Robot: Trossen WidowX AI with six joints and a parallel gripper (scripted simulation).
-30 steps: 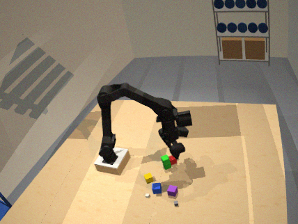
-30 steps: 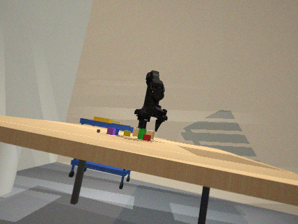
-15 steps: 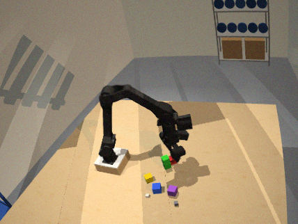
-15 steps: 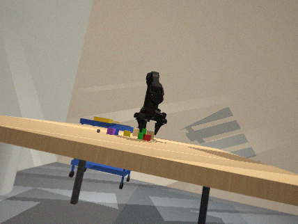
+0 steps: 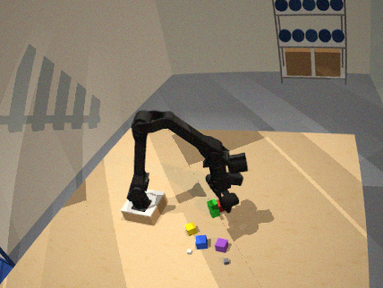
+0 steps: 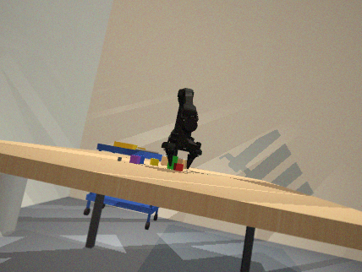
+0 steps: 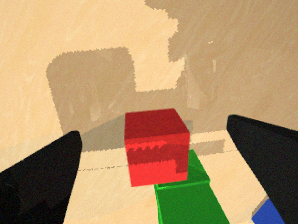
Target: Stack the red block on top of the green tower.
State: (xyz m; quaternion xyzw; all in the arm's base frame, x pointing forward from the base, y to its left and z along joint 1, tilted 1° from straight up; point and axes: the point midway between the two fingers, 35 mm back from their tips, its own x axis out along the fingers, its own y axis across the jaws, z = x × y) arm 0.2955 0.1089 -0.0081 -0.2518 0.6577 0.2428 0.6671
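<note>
Now: the red block 1 cm behind my gripper tip. The rest, counted from my gripper tip: purple block 19 cm to the right, 6 cm ahead; yellow block 14 cm to the right, 8 cm behind; blue block 19 cm to the right, 2 cm behind.
</note>
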